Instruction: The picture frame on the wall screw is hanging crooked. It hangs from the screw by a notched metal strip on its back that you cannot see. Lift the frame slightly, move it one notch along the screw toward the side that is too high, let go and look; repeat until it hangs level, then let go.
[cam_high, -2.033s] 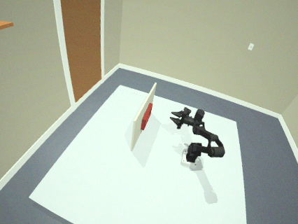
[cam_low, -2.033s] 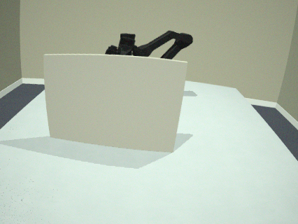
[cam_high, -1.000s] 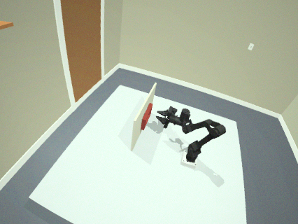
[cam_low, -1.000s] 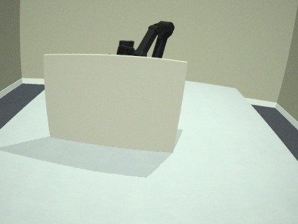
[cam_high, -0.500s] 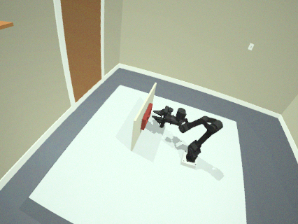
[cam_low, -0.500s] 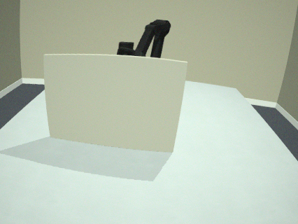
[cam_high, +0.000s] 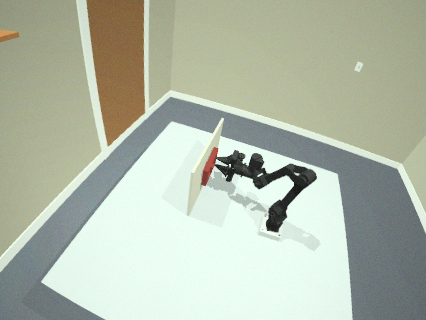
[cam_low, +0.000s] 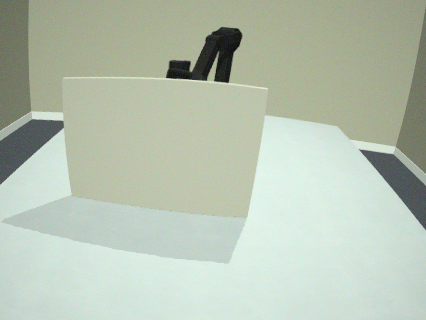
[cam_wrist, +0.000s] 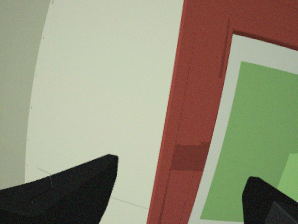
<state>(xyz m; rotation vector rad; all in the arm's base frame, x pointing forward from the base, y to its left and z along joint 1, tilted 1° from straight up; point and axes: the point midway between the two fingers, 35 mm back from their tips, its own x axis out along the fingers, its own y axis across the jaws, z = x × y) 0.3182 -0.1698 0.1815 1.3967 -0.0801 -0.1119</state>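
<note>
My gripper tip is now 5 cm above the picture frame, 3 cm short of it and 1 cm to the left of it. The rest, counted from my gripper tip: wall panel 6 cm below, 4 cm ahead, 3 cm to the right.
</note>
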